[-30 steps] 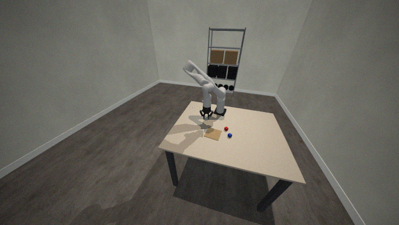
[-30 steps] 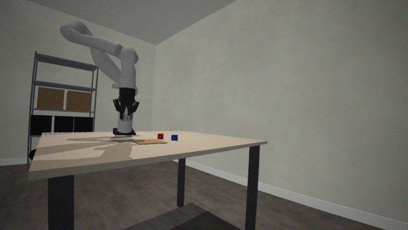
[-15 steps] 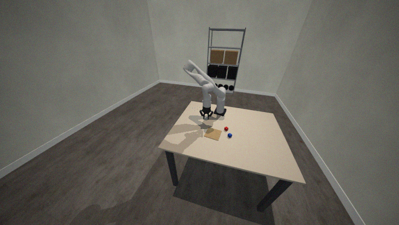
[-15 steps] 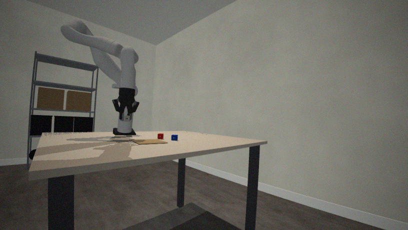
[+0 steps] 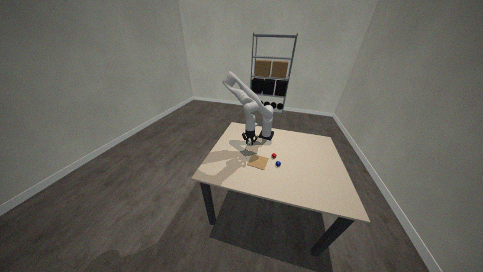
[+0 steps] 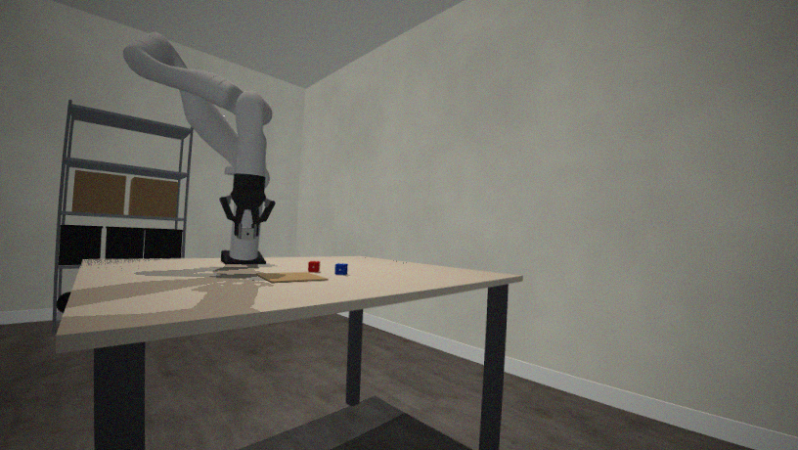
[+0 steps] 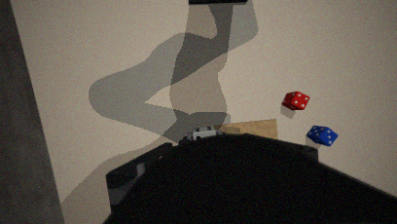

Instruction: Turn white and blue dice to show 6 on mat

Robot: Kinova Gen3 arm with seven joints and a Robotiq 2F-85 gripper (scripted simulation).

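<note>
The tan mat is 110 mm below my hand, 100 mm to the left of it and 70 mm ahead of it. Round my hand: white die 10 mm below; blue die 250 mm to the left, 100 mm below, 50 mm ahead; red die 210 mm to the left, 100 mm below, 30 mm behind.
</note>
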